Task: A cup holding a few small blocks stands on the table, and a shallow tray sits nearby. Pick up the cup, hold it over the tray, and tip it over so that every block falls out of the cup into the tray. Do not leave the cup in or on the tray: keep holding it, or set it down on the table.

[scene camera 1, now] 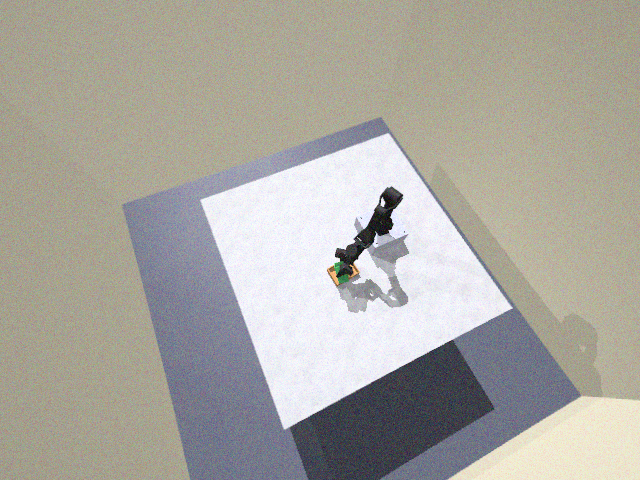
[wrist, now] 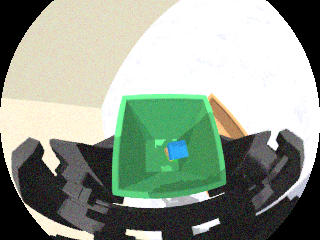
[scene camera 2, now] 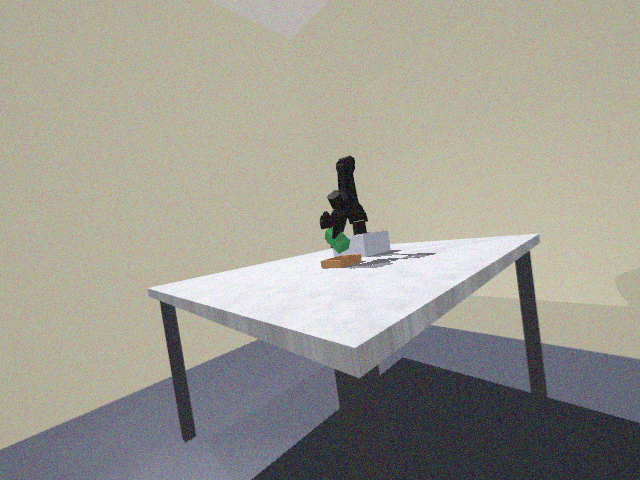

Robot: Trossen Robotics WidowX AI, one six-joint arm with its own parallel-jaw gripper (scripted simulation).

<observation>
In view: the gripper (wrist: 162,127) and a green square cup (wrist: 146,124).
</observation>
